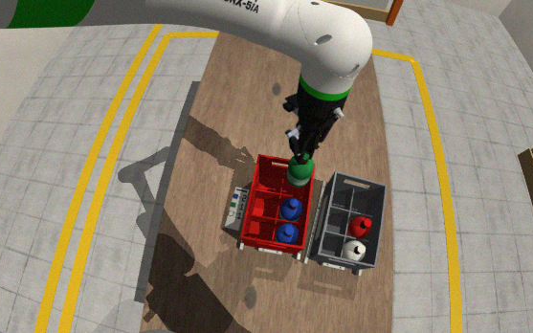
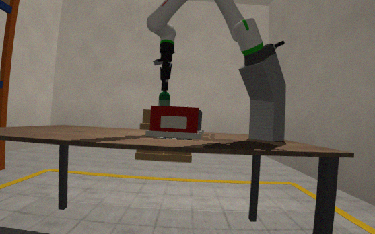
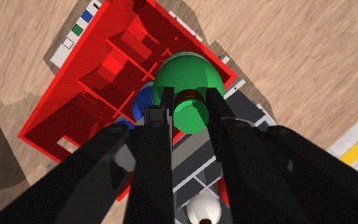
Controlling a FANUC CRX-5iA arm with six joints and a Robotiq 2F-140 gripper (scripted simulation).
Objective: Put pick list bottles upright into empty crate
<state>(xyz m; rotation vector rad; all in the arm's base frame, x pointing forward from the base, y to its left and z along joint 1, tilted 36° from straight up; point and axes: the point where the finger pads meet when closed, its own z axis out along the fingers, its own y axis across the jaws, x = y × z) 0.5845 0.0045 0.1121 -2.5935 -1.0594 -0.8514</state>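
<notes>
The green-label bottle lies 8 cm below my hand. Also, from my hand: grey crate (7 cm behind, 22 cm to the right, 24 cm below); red crate (10 cm behind, 2 cm to the left, 24 cm below); blue-label bottle (9 cm behind, 2 cm to the right, 23 cm below).
</notes>
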